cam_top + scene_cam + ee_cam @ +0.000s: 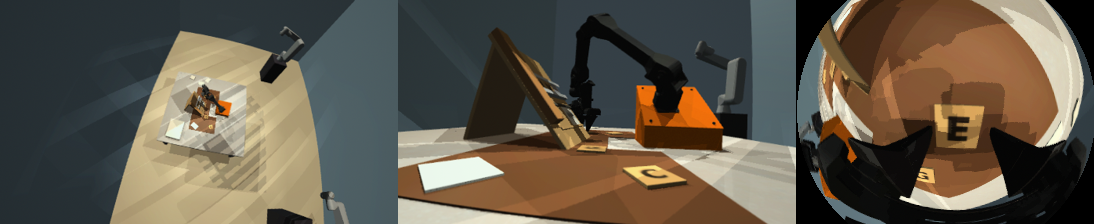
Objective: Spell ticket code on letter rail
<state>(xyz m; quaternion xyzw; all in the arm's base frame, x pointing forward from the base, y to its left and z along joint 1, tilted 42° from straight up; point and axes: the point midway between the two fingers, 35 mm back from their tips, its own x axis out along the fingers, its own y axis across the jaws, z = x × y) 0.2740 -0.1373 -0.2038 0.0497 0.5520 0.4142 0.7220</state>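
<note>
Right now the e tile is 1 cm below my gripper tip. Round my gripper tip: u tile: 10 cm ahead, 28 cm to the left, 15 cm above; tan tile marked v: 9 cm ahead, 23 cm to the left, 15 cm above; brown mat: 7 cm behind, 23 cm to the left, 1 cm below.
</note>
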